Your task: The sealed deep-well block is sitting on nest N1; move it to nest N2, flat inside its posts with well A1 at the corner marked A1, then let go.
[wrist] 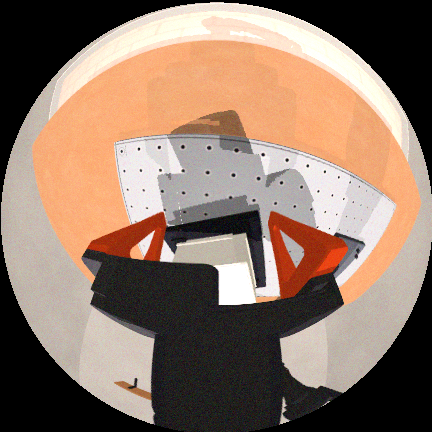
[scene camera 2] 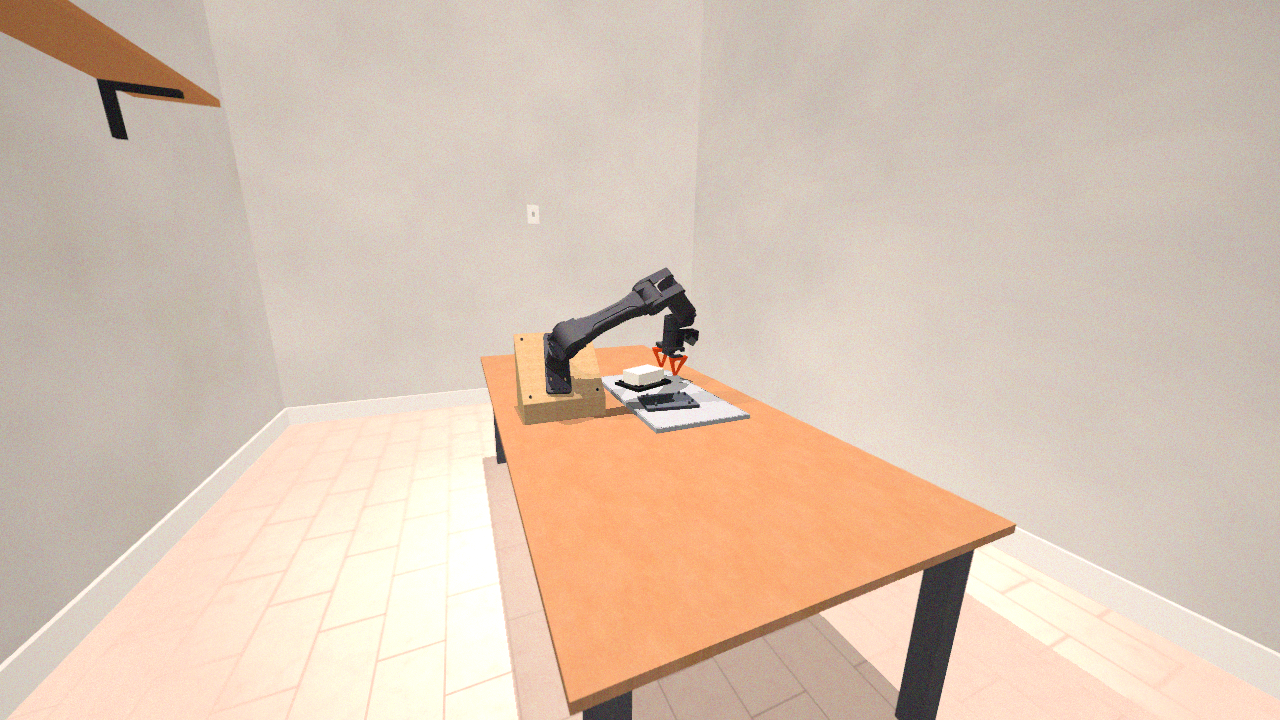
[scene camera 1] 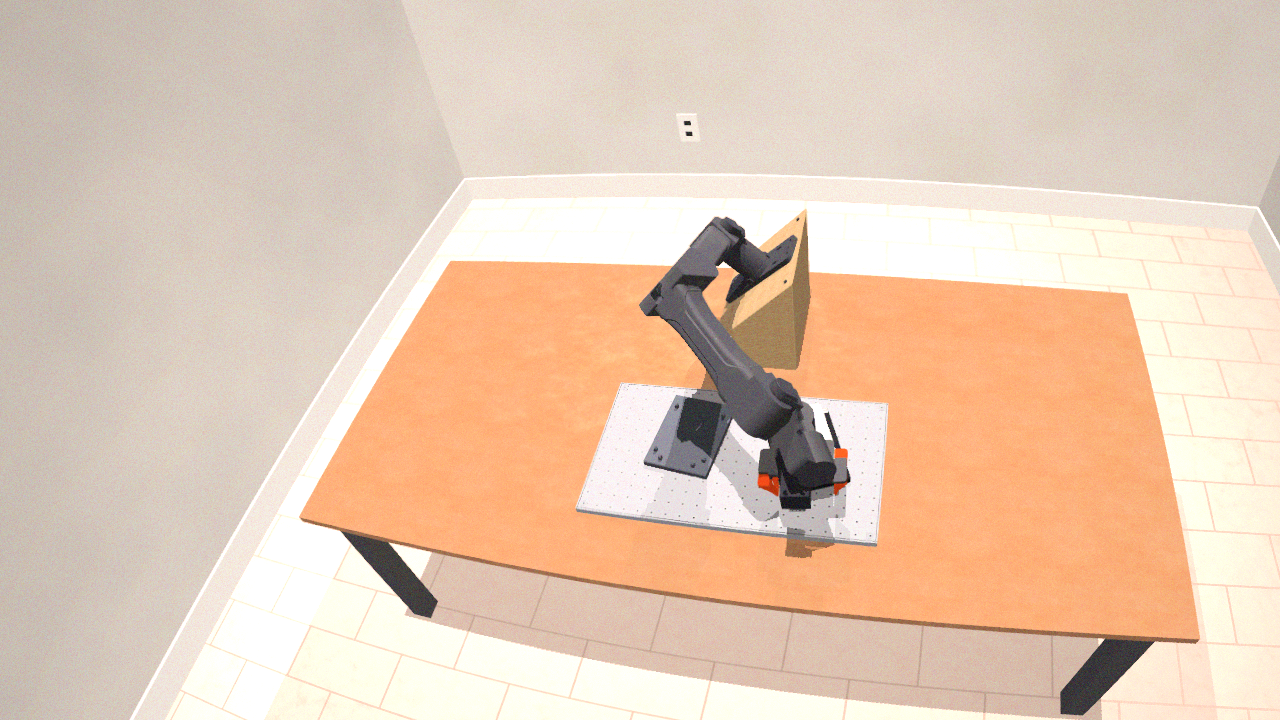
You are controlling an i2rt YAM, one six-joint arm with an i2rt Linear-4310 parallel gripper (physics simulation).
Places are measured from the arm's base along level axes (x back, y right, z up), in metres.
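Pixels of known places: gripper, between the fingertips: (wrist: pixel 216 216) (scene camera 2: pixel 667 371); arm's base, origin of its link: (scene camera 2: pixel 556 363) (scene camera 1: pixel 762 271).
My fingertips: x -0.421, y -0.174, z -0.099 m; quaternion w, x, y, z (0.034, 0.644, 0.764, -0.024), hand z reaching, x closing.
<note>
Ahead of a thing's pixels: the offset from my fingertips to its top centre. Level surfaces: height alone.
The white sealed deep-well block @(dy +0.024, dx +0.103, dz +0.021 m) (scene camera 2: pixel 642 374) (wrist: pixel 236 285) sits on dark nest N1 (scene camera 2: pixel 631 385) (wrist: pixel 259 250); in the scene camera 1 view the arm hides the block. My gripper (scene camera 1: pixel 804 488) (scene camera 2: pixel 669 369) (wrist: pixel 216 216) is open, its orange fingers wide apart and pointing down. It hangs above the board at the front side of the block, holding nothing. In the wrist view the block shows between and below the fingers, partly hidden by the gripper body. Nest N2 @(dy +0.238, dx +0.095, dz -0.011 m) (scene camera 1: pixel 673 456) (scene camera 2: pixel 666 402) (wrist: pixel 357 245) is a dark plate with no block on it. The A1 marks cannot be read.
Both nests stand on a pale perforated board (scene camera 1: pixel 617 501) (scene camera 2: pixel 698 417) (wrist: pixel 140 159) on the orange-brown table @(dz -0.046 m) (scene camera 1: pixel 1002 447) (scene camera 2: pixel 760 501). The arm is mounted on a wooden wedge (scene camera 1: pixel 769 335) (scene camera 2: pixel 559 410) behind the board. A wall shelf (scene camera 2: pixel 107 53) is at upper left in the scene camera 2 view.
</note>
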